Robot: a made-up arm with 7 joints.
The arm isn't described. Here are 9 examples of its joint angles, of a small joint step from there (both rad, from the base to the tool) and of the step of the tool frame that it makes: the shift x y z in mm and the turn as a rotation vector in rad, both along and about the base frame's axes.
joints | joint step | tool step
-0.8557 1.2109 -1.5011 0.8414 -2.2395 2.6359 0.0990 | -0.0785 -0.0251 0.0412 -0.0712 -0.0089 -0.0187 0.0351 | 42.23 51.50 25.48 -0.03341 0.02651 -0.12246
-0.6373 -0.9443 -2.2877 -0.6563 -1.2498 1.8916 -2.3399 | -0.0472 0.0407 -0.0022 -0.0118 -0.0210 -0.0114 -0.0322 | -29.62 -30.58 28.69 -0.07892 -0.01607 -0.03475
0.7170 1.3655 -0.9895 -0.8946 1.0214 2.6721 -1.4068 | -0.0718 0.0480 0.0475 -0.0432 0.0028 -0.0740 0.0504 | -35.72 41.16 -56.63 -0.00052 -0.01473 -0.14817
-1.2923 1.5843 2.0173 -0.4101 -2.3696 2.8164 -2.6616 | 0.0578 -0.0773 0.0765 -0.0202 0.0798 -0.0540 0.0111 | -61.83 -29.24 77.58 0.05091 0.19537 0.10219
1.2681 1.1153 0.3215 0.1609 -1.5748 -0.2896 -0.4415 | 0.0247 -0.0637 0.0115 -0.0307 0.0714 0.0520 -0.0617 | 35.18 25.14 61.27 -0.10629 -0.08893 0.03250
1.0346 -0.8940 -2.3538 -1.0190 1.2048 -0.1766 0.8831 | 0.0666 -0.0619 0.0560 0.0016 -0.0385 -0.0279 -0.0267 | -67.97 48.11 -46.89 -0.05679 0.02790 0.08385
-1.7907 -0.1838 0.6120 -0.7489 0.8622 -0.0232 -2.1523 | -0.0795 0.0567 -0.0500 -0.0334 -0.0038 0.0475 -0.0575 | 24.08 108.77 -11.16 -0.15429 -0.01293 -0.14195
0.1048 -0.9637 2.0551 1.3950 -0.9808 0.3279 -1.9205 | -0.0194 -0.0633 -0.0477 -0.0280 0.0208 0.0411 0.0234 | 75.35 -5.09 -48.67 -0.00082 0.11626 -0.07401
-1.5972 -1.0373 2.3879 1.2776 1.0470 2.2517 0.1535 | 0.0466 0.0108 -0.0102 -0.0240 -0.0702 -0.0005 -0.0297 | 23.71 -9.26 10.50 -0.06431 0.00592 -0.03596
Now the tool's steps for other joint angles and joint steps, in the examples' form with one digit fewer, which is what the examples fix.
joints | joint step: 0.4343 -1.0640 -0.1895 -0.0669 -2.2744 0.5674 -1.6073 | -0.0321 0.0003 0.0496 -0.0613 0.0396 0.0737 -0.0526
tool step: -16.5 -32.5 24.7 0.0235 0.0359 0.0189
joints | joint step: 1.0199 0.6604 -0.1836 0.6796 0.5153 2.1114 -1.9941 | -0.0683 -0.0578 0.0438 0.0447 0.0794 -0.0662 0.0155
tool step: 12.6 60.6 48.9 -0.1506 0.0420 0.0719
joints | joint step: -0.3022 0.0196 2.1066 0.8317 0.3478 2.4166 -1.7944 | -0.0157 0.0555 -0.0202 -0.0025 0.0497 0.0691 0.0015
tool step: -40.9 13.4 -18.3 0.0374 0.0139 -0.0180
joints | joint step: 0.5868 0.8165 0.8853 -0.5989 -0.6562 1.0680 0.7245 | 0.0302 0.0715 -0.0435 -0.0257 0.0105 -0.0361 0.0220
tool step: -0.5 -27.3 -79.8 0.0437 -0.0521 0.0351
